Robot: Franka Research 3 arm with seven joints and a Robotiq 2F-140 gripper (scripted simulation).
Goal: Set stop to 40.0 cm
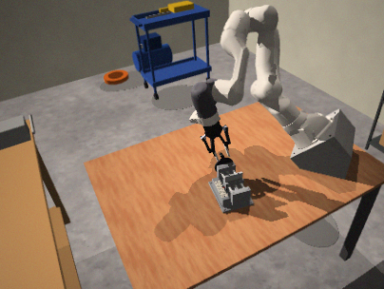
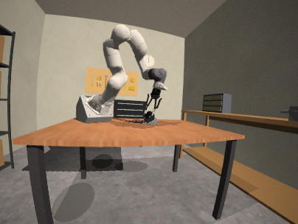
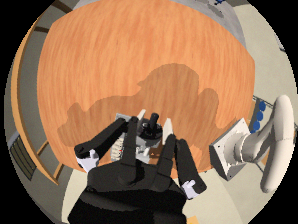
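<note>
The handwheel is 2 cm to the left of my hand and 2 cm below it.
</note>
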